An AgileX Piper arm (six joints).
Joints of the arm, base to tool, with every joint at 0 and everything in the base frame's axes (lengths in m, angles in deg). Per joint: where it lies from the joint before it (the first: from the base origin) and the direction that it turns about. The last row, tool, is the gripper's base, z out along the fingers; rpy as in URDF.
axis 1: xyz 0.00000 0.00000 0.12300 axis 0 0 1
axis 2: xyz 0.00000 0.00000 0.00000 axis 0 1 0
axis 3: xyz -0.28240 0.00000 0.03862 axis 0 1 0
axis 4: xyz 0.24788 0.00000 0.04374 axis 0.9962 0 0.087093
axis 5: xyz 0.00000 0.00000 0.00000 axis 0 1 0
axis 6: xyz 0.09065 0.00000 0.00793 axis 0.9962 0 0.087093
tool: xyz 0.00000 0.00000 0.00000 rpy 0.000 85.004 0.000
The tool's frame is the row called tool.
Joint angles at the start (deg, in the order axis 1, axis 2, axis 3, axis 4, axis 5, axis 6): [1.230 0.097 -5.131 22.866 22.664 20.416]
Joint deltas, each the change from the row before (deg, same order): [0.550 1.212 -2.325 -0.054 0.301 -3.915]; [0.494 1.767 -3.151 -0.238 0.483 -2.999]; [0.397 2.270 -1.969 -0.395 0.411 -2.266]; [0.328 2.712 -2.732 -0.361 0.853 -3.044]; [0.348 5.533 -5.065 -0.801 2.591 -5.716]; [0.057 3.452 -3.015 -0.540 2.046 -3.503]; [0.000 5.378 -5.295 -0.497 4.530 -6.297]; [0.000 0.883 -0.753 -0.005 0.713 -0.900]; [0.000 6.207 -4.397 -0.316 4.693 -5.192]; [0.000 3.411 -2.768 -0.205 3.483 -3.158]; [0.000 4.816 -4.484 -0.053 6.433 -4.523]
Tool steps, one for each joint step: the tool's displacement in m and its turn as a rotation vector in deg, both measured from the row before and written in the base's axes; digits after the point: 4 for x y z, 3 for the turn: [-0.0004 0.0006 0.0119 -3.840 -1.526 1.367]; [-0.0002 0.0006 0.0159 -3.141 -1.506 1.129]; [0.0024 0.0004 0.0086 -2.639 0.221 0.841]; [0.0030 0.0007 0.0119 -3.389 0.134 1.110]; [0.0081 0.0016 0.0195 -6.590 1.600 2.319]; [0.0061 0.0011 0.0102 -4.104 1.522 1.564]; [0.0098 0.0023 0.0167 -6.838 2.787 3.424]; [0.0018 0.0004 0.0021 -0.910 0.574 0.560]; [0.0147 0.0026 0.0089 -5.498 4.844 3.662]; [0.0078 0.0017 0.0051 -3.230 3.044 2.676]; [0.0100 0.0029 0.0079 -4.241 5.070 4.677]
